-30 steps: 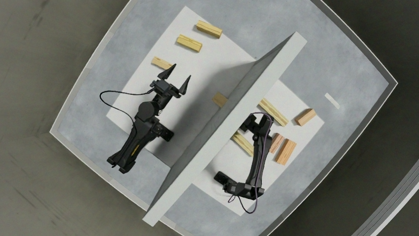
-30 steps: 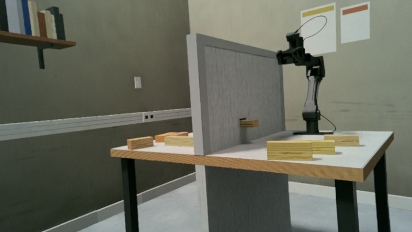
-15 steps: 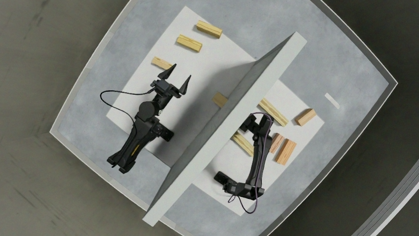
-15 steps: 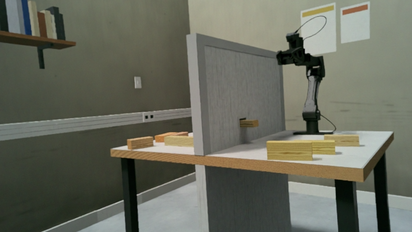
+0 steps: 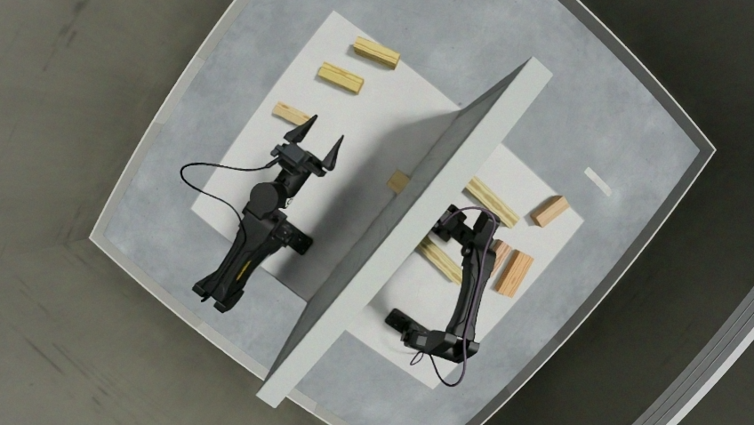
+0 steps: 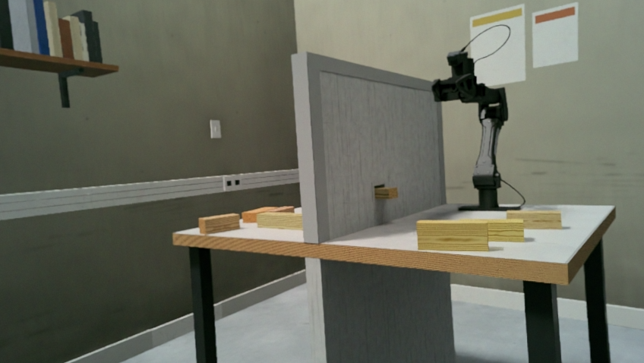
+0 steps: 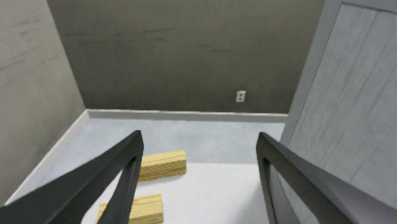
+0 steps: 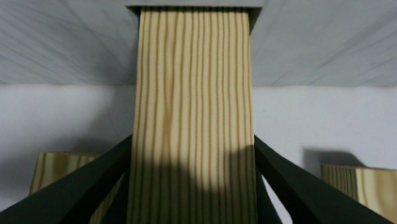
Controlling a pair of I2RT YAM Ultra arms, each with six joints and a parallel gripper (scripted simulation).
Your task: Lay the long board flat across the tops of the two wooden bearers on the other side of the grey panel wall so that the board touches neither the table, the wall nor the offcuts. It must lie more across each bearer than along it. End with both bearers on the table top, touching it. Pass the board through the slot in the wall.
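The wooden bearer is 150 mm ahead of my right hand, 140 mm to the right of it and 70 mm below it. Round my right hand: long board: right at my right hand; offcut: 270 mm ahead, 350 mm to the right, 70 mm below.
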